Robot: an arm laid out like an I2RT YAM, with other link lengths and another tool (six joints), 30 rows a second.
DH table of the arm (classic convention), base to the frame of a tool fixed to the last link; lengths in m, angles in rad. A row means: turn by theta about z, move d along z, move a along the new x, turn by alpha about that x. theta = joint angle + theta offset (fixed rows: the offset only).
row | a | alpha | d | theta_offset
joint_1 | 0.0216 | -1.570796 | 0.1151 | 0
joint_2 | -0.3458 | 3.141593 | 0 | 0
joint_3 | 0.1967 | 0 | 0 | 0.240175
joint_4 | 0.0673 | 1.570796 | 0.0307 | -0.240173
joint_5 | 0 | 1.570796 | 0.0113 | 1.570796
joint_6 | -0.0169 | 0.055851 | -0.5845 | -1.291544
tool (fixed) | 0 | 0 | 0.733 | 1.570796
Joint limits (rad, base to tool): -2.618..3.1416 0..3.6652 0..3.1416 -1.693..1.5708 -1.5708..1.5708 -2.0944..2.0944
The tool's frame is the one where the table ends.
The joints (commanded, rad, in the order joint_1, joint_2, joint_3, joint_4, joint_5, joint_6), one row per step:
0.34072, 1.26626, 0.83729, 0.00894, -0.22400, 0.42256
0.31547, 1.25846, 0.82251, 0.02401, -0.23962, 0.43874
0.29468, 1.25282, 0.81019, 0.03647, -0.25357, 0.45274
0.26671, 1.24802, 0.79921, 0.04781, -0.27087, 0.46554
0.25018, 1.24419, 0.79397, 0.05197, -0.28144, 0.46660
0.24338, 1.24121, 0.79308, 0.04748, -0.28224, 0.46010
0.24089, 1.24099, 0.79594, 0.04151, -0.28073, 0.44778
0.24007, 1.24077, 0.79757, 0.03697, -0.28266, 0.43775
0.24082, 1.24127, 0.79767, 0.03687, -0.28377, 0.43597
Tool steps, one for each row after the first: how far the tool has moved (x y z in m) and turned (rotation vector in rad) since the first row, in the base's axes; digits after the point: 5 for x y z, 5 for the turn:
0.00006, -0.00586, 0.00040, 0.02102, 0.00254, -0.01732
0.00004, -0.01050, 0.00052, 0.03889, 0.00571, -0.03073
0.00065, -0.01658, 0.00076, 0.05685, 0.00891, -0.04765
0.00050, -0.02012, 0.00094, 0.06243, 0.00775, -0.05479
0.00004, -0.02204, 0.00036, 0.05704, 0.00674, -0.05841
0.00004, -0.02279, -0.00010, 0.04612, 0.00317, -0.05760
-0.00048, -0.02276, -0.00057, 0.03833, 0.00103, -0.05282
-0.00062, -0.02240, -0.00071, 0.03724, 0.00078, -0.05037

